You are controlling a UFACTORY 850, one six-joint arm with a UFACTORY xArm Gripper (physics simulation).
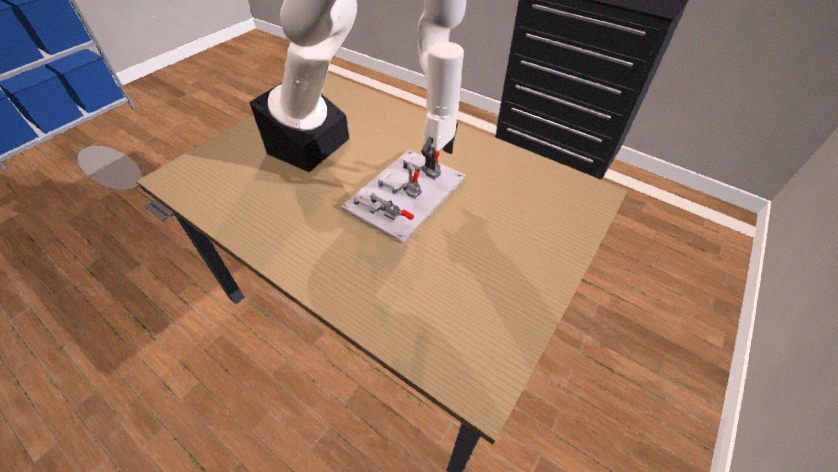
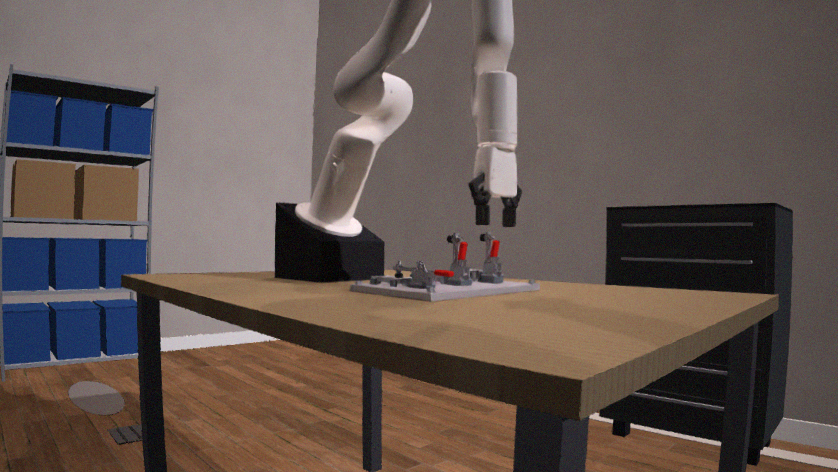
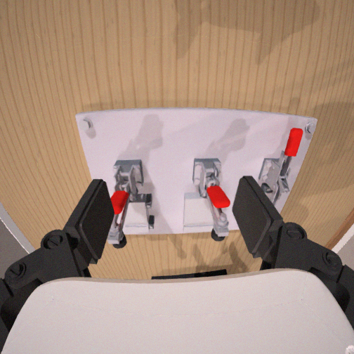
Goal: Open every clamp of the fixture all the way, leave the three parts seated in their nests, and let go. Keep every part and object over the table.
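Observation:
The fixture plate (image 1: 431, 205) (image 2: 451, 291) (image 3: 170, 150) carries three clamps. The far clamp (image 1: 432, 171) (image 2: 491, 275) (image 3: 128, 172) and the middle clamp (image 1: 414, 188) (image 2: 459, 273) (image 3: 206, 172) have their arms raised and red handles up. The near clamp (image 1: 384, 206) (image 2: 419, 275) (image 3: 272, 175) lies flat, arm down over its nest, handle outward. Pale parts sit beside the far clamp (image 3: 136, 215) and the middle clamp (image 3: 196, 212); the near part is mostly hidden. My gripper (image 1: 439, 148) (image 2: 495, 224) (image 3: 173, 195) is open and empty, pointing down above the raised clamps.
The plate lies on the wooden table (image 1: 498, 252) (image 2: 615, 322) (image 3: 150, 50), near the black robot base (image 1: 304, 143) (image 2: 328, 252). A black drawer cabinet (image 1: 577, 76) (image 2: 697, 243) stands behind the table. A shelf unit (image 2: 76, 151) with blue boxes stands at the left.

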